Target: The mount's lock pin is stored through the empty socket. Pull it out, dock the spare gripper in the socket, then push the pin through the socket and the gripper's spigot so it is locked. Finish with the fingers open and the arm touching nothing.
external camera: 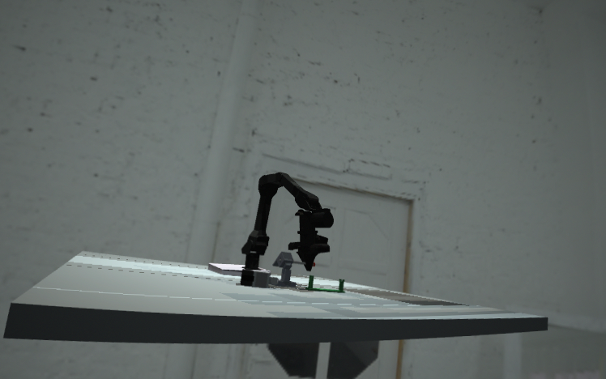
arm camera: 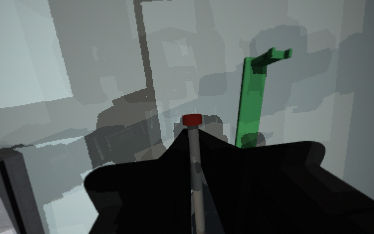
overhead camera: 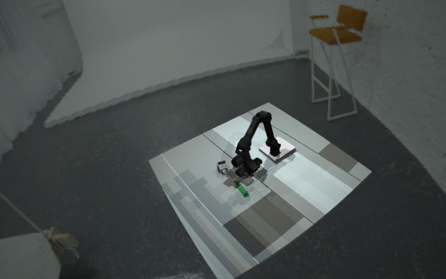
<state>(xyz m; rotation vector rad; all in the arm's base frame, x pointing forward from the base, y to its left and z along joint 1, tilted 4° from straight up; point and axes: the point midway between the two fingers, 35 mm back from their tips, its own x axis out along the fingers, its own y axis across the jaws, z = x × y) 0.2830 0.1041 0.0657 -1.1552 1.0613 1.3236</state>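
My gripper tip is 90 mm short of the green cradle, 20 mm to the right of it and 30 mm above it. Round my gripper tip: spare gripper: 100 mm ahead, 230 mm to the right, 40 mm below; then grey mount stand: 100 mm to the right.
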